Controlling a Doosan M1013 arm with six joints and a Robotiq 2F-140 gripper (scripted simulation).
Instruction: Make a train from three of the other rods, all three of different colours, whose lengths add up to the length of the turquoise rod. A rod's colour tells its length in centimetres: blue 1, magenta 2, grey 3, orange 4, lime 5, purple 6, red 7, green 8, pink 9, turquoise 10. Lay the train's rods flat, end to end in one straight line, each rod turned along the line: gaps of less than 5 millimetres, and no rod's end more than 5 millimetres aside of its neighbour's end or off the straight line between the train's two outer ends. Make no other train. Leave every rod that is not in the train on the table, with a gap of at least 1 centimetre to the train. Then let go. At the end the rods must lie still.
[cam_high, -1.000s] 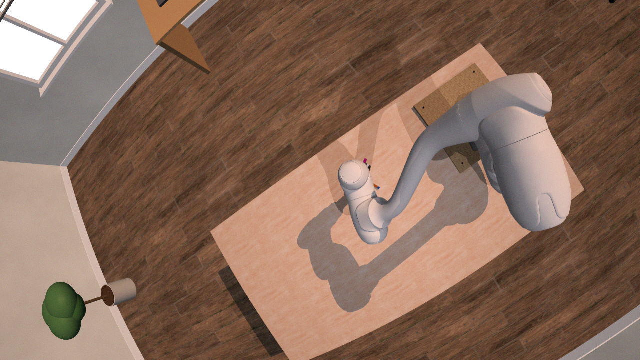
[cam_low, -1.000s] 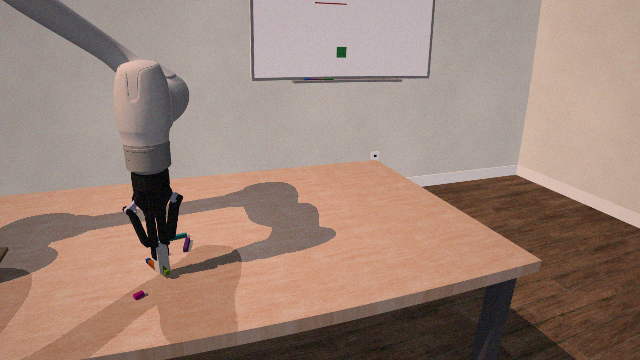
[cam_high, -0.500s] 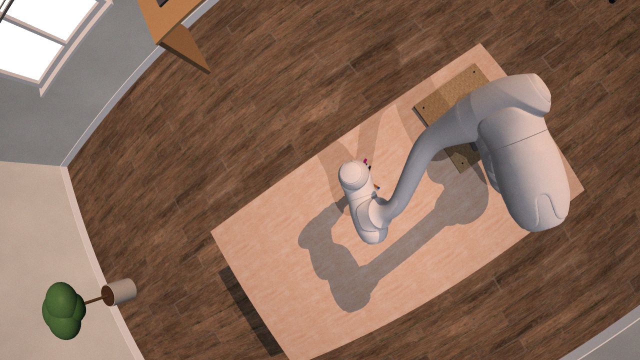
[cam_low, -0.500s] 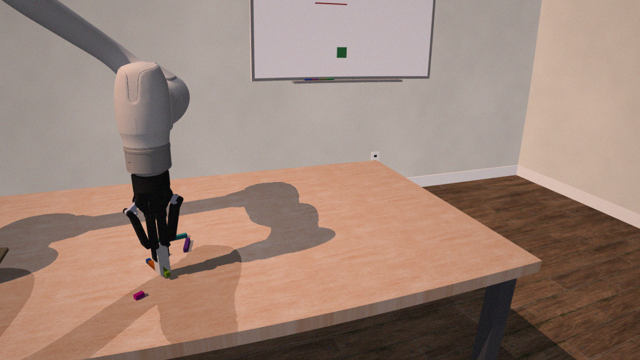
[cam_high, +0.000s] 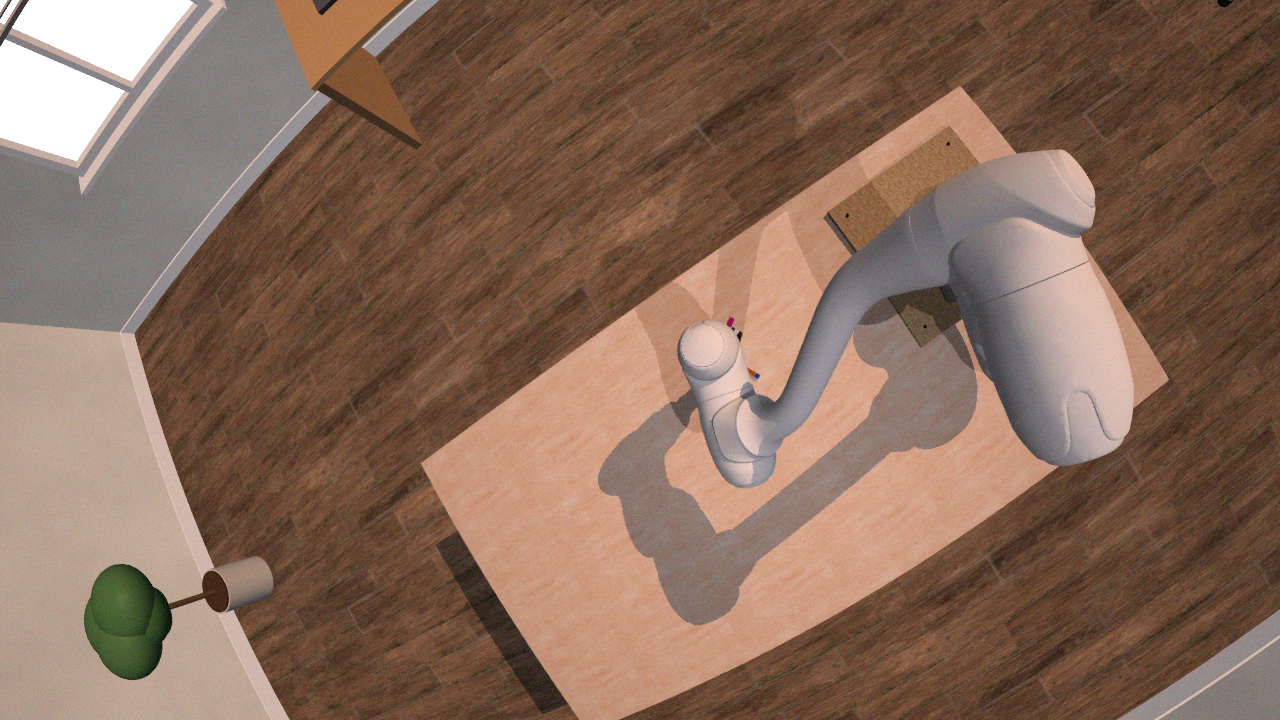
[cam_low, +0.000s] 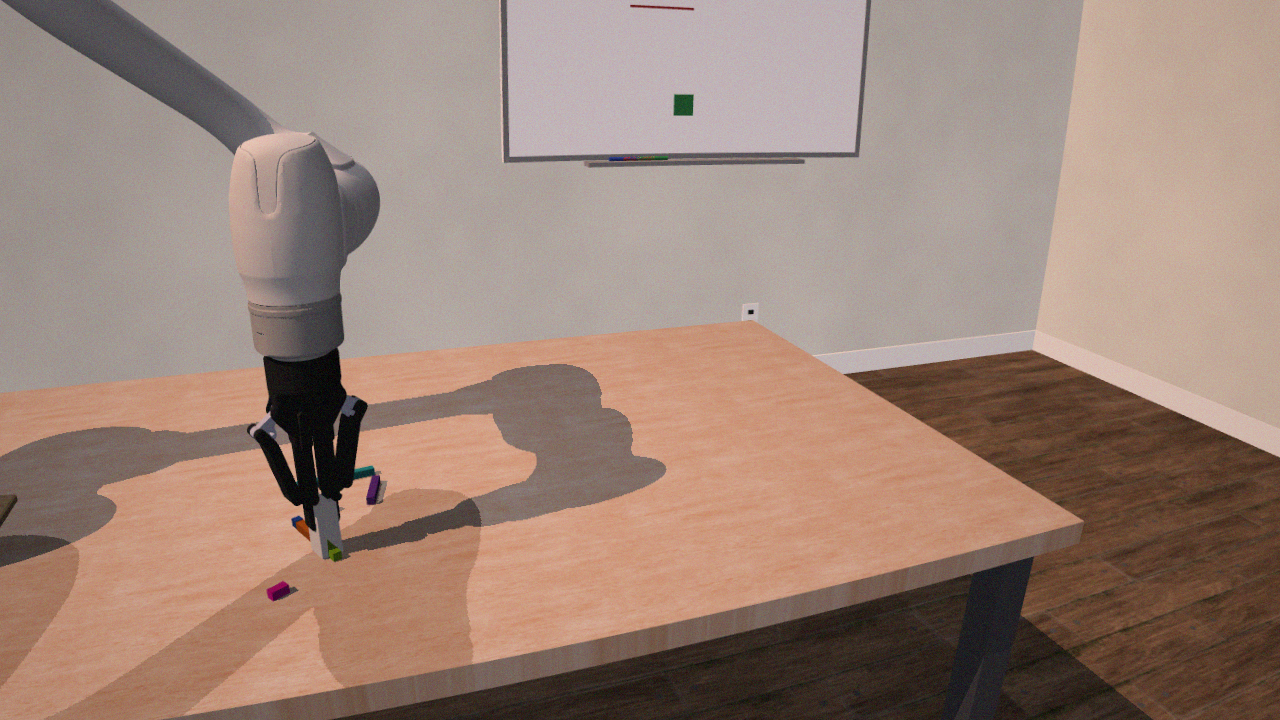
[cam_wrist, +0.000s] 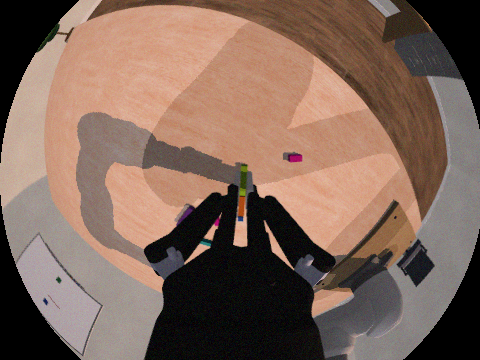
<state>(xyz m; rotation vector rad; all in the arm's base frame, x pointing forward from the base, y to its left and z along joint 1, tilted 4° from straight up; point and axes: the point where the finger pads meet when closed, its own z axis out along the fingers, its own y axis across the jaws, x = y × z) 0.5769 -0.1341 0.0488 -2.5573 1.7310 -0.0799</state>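
Right now my hand is 3 cm above the lime rod. Also, from my hand: orange rod (4 cm to the left, 3 cm below, 2 cm behind); purple rod (12 cm to the left, 7 cm ahead, 3 cm below); blue rod (7 cm to the left, 3 cm below, 3 cm behind).
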